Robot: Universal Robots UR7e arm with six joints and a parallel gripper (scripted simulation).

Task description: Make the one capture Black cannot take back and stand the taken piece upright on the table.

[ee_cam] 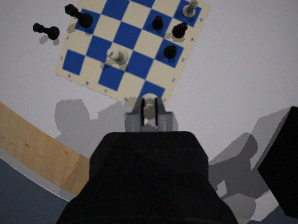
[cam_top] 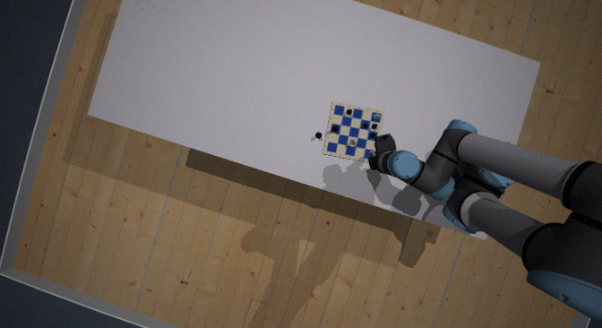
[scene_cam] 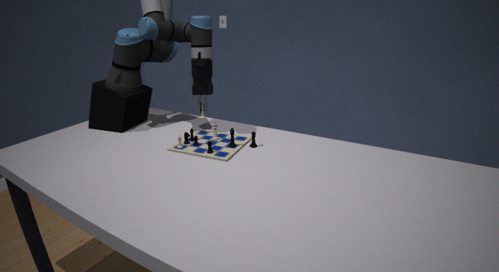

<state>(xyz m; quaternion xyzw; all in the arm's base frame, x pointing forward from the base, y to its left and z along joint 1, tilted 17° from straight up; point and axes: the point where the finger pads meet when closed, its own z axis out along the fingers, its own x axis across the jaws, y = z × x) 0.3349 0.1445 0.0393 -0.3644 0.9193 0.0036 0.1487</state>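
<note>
Now: the black chess piece 220 mm ahead of my hand, 30 mm to the left of it and 80 mm below it. From my hand the other things lie so: white piece (10 mm below); then blue-and-cream chessboard (100 mm ahead, 50 mm to the right, 100 mm below); then tall black piece (170 mm ahead, 20 mm to the right, 70 mm below).
</note>
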